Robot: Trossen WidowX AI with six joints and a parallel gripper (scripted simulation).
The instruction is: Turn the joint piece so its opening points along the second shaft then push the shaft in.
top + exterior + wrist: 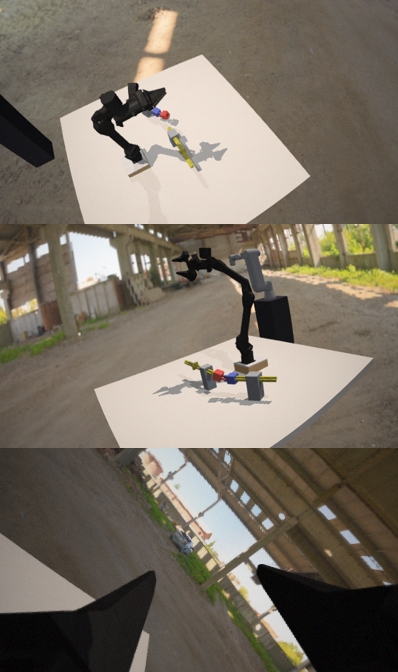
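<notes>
My gripper tip is now 54 cm above the red square joint piece, 29 cm to the right of it and 4 cm short of it.
</notes>
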